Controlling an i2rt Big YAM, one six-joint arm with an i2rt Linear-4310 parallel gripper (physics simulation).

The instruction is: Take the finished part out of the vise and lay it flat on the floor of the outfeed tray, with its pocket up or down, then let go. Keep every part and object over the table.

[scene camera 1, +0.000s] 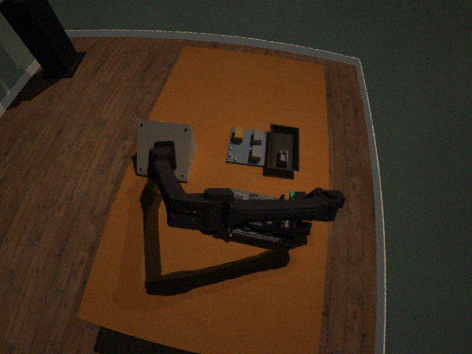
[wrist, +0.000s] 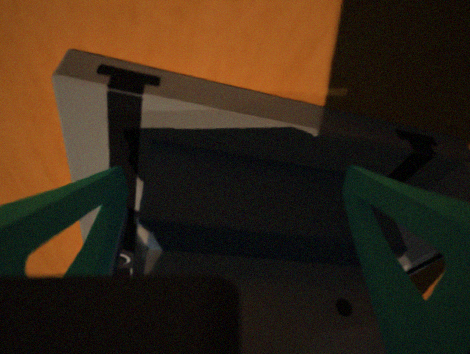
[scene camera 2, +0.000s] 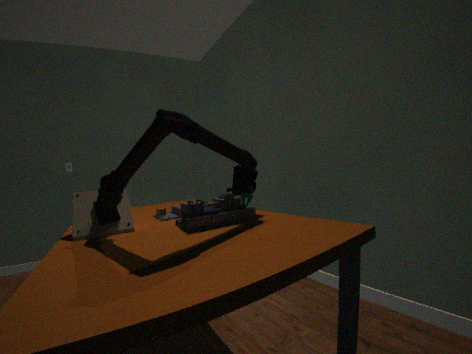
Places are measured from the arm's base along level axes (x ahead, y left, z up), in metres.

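Where they show: gripper, fingertip midpoint: [wrist: 235, 178]; arm's base at its link origin: [scene camera 1: 165, 155] [scene camera 2: 106, 212].
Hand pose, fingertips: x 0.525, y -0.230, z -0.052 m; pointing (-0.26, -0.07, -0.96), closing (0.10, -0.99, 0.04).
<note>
Things, the pixels of their top centre, and the offset from my fingertips. "pt": a spot on its surface instead. Level surfaces: height alone.
- vise at a spot on its surface: [wrist: 240, 192] pt dy -0.001, dx +0.004, dz +0.011 m
- vise with a small light-edged piece, surface spot: [scene camera 1: 283, 158] pt dy +0.262, dx -0.018, dz +0.002 m
- blue-grey plate at its top centre: [scene camera 1: 247, 145] [scene camera 2: 172, 214] dy +0.337, dx -0.176, dz -0.023 m
- yellow block at its top centre: [scene camera 1: 239, 132] dy +0.387, dx -0.218, dz +0.013 m
- orange table at its surface level: dz -0.031 m
The vise [scene camera 2: 229, 202] [wrist: 240, 192] is a dark blue-grey block form on a slotted base plate [scene camera 2: 220, 220] [wrist: 82, 112]. The arm hides much of it in scene camera 1. The finished part cannot be told apart from the dark vise surfaces. My gripper [scene camera 2: 246, 200] [wrist: 235, 178] is open, with nothing between its green fingers. It points down low at the far end of the vise, its fingertips wide apart to either side of the dark blocks in the wrist view. The outfeed tray, seemingly the dark open tray [scene camera 1: 281, 140], lies beside the vise with a small light-edged piece [scene camera 1: 283, 158] in it.
A blue-grey plate [scene camera 1: 245, 144] with a yellow block [scene camera 1: 238, 134] and grey blocks adjoins the dark tray. The arm's pale mounting plate [scene camera 1: 183, 165] [scene camera 2: 85, 212] stands at the other end of the orange table [scene camera 1: 240, 90] [scene camera 2: 200, 270]. The table's edge lies beyond the vise's far end.
</note>
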